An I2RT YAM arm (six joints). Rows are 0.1 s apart.
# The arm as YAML. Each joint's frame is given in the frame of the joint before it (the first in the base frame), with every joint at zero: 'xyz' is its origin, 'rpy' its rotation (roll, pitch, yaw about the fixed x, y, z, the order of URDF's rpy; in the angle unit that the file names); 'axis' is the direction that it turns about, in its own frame. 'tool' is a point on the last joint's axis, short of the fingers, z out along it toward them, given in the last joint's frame.
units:
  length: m
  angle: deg
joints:
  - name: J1
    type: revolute
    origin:
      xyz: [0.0, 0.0, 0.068]
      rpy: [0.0, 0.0, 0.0]
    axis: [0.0, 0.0, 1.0]
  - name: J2
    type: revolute
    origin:
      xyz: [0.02, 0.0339, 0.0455]
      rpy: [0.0, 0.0, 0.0]
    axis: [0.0, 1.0, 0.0]
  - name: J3
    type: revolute
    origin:
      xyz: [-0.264, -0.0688, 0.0]
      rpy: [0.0, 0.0, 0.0]
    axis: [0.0, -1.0, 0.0]
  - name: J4
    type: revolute
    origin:
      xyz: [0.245, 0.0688, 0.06]
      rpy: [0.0, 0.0, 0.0]
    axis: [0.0, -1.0, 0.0]
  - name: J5
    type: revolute
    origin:
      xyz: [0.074, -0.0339, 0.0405]
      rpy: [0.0, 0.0, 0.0]
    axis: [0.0, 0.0, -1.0]
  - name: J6
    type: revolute
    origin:
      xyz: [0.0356, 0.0, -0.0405]
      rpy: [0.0, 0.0, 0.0]
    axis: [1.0, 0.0, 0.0]
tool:
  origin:
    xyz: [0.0, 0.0, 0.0]
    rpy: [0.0, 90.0, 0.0]
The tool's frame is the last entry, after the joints.
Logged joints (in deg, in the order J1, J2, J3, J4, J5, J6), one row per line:
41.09, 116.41, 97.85, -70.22, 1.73, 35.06
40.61, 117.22, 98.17, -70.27, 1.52, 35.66
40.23, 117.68, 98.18, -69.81, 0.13, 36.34
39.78, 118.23, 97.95, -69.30, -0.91, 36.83
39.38, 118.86, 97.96, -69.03, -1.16, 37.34
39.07, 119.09, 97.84, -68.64, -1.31, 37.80
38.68, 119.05, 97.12, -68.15, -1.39, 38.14
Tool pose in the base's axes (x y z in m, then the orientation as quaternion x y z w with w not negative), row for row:
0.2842, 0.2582, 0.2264, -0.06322, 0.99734, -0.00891, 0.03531
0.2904, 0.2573, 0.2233, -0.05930, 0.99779, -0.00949, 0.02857
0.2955, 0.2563, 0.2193, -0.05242, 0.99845, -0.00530, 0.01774
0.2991, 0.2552, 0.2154, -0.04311, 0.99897, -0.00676, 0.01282
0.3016, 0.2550, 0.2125, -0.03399, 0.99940, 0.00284, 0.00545
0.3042, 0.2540, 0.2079, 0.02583, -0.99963, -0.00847, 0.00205
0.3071, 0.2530, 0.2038, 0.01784, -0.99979, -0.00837, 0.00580
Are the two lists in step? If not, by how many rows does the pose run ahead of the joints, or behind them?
The pose runs 2 rows behind the joints: the pose in row i belongs to the joints in row i - 2.
